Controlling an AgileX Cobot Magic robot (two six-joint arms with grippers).
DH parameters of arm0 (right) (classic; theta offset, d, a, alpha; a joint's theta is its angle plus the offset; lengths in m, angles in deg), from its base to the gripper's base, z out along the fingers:
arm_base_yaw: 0 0.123 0 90
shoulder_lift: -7.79 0 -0.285 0
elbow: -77.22 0 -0.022 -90
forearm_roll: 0 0.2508 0 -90
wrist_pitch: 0 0 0.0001 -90
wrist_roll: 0 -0.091 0 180
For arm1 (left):
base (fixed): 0 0 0 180
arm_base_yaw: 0 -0.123 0 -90
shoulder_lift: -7.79 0 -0.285 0
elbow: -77.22 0 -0.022 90
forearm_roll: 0 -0.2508 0 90
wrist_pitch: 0 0 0.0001 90
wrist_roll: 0 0.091 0 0
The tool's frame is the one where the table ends.
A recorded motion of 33 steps. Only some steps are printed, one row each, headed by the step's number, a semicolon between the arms.
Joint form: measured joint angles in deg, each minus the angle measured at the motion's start. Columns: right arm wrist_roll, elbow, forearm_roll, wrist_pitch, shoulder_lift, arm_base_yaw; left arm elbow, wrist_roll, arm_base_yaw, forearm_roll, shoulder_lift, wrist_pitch.
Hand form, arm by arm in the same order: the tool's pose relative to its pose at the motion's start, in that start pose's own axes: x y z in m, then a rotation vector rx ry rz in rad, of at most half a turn. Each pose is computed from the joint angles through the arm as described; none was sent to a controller.
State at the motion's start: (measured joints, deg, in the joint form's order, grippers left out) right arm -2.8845 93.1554 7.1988 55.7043 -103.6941 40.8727; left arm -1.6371 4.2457 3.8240 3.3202 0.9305 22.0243
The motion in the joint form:
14: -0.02 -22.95 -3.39 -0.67 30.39 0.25; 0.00 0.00 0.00 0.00 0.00 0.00
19: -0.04 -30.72 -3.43 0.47 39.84 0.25; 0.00 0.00 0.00 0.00 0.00 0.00
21: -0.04 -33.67 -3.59 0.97 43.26 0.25; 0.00 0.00 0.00 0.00 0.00 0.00
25: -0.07 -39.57 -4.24 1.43 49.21 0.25; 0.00 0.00 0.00 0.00 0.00 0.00
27: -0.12 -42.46 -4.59 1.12 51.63 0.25; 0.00 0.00 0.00 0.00 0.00 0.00
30: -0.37 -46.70 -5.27 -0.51 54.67 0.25; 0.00 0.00 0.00 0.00 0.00 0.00
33: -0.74 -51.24 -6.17 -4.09 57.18 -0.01; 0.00 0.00 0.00 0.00 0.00 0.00
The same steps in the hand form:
14: 0.0956 -0.0029 -0.1159 0.0320 -0.1423 -0.0471; 0.0000 0.0000 0.0000 0.0000 0.0000 0.0000
19: 0.1373 -0.0061 -0.1352 0.0309 -0.1516 -0.0490; 0.0000 0.0000 0.0000 0.0000 0.0000 0.0000
21: 0.1533 -0.0079 -0.1398 0.0332 -0.1512 -0.0508; 0.0000 0.0000 0.0000 0.0000 0.0000 0.0000
25: 0.1831 -0.0122 -0.1421 0.0436 -0.1447 -0.0557; 0.0000 0.0000 0.0000 0.0000 0.0000 0.0000
27: 0.1959 -0.0145 -0.1402 0.0493 -0.1423 -0.0573; 0.0000 0.0000 0.0000 0.0000 0.0000 0.0000
30: 0.2119 -0.0181 -0.1347 0.0590 -0.1506 -0.0584; 0.0000 0.0000 0.0000 0.0000 0.0000 0.0000
33: 0.2249 -0.0225 -0.1259 0.0724 -0.1792 -0.0568; 0.0000 0.0000 0.0000 0.0000 0.0000 0.0000

